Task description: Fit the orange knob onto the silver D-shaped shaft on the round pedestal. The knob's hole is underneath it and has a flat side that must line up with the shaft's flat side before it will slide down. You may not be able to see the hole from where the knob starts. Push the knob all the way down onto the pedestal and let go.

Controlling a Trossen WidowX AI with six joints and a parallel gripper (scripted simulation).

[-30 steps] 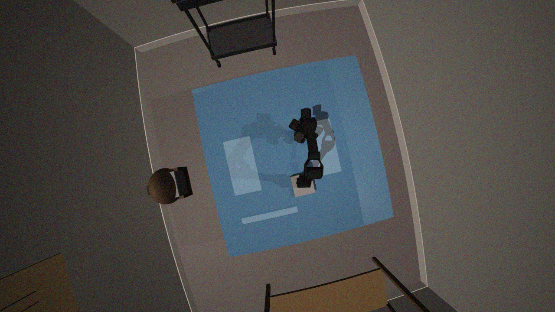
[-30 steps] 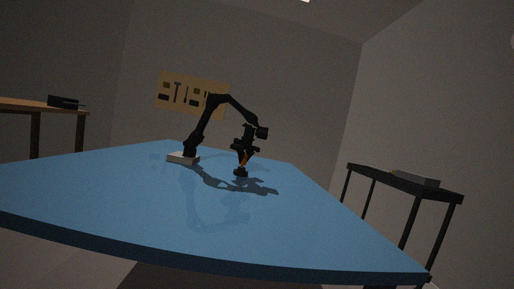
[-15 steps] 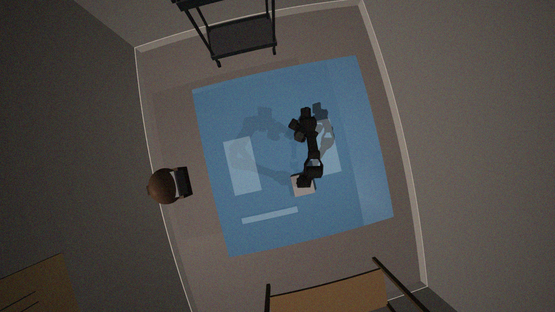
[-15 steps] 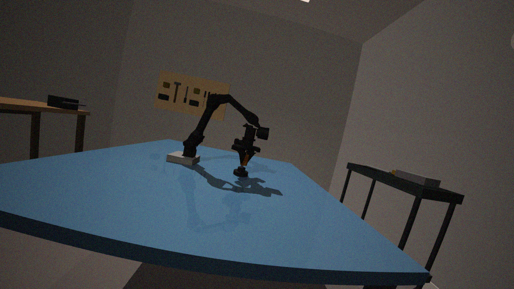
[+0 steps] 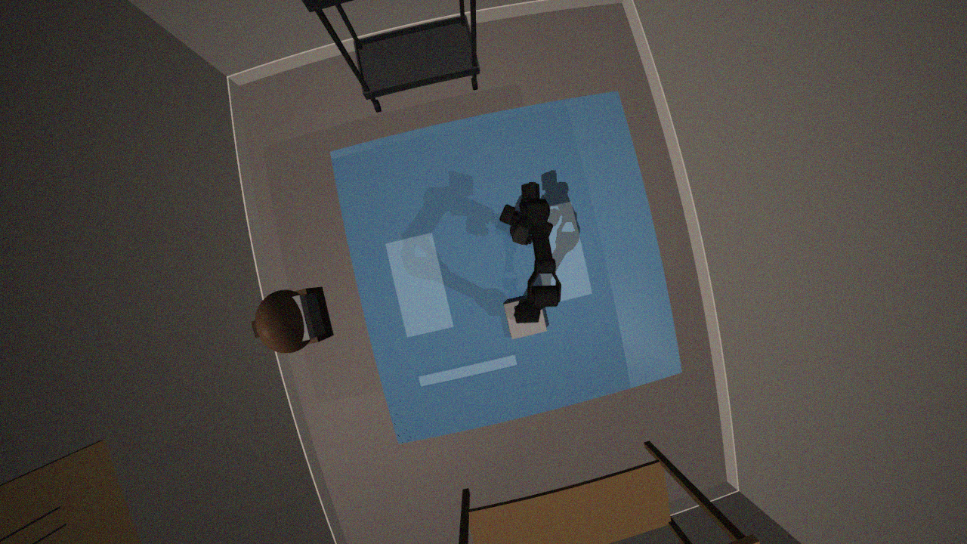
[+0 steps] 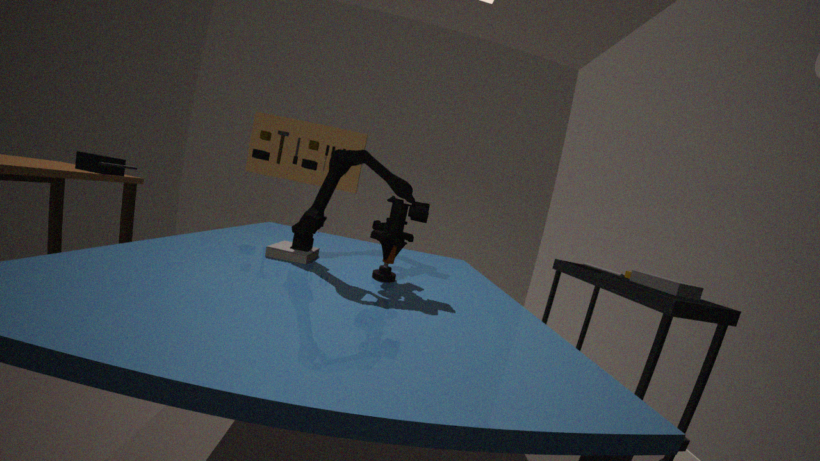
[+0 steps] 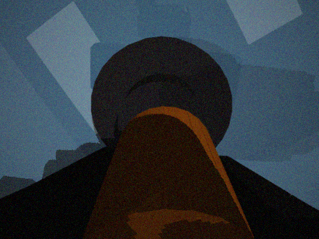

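My gripper tip is 4 cm above the round dark pedestal and 1 cm past it. Round my gripper tip: orange knob (3 cm above).
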